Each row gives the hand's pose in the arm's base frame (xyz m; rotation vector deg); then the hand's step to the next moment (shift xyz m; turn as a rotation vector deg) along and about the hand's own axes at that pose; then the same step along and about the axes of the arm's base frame.
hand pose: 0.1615 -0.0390 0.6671 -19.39 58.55 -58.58
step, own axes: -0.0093 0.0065 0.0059 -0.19 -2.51 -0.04
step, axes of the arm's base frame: 0.0072 0.0099 0.0038 -1.42 -1.14 1.74
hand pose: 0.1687 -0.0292 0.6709 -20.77 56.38 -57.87
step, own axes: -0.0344 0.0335 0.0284 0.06 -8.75 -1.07
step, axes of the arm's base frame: 0.0357 0.0415 0.0110 -5.60 -4.41 5.19
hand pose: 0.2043 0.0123 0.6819 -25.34 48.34 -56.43
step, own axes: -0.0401 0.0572 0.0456 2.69 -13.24 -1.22
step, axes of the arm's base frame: 0.0558 0.0617 0.0063 -7.42 -8.93 7.01
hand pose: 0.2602 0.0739 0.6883 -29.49 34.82 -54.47
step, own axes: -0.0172 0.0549 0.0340 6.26 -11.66 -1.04
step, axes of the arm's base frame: 0.0477 0.0463 -0.0067 -4.80 -11.22 5.23
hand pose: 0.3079 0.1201 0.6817 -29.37 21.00 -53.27
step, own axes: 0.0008 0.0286 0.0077 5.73 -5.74 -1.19
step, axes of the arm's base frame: 0.0233 0.0154 -0.0099 -1.25 -7.90 1.81
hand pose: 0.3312 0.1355 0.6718 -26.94 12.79 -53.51
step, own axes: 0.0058 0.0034 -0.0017 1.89 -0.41 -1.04
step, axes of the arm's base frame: 0.0052 -0.0035 -0.0030 0.41 -2.05 -0.68
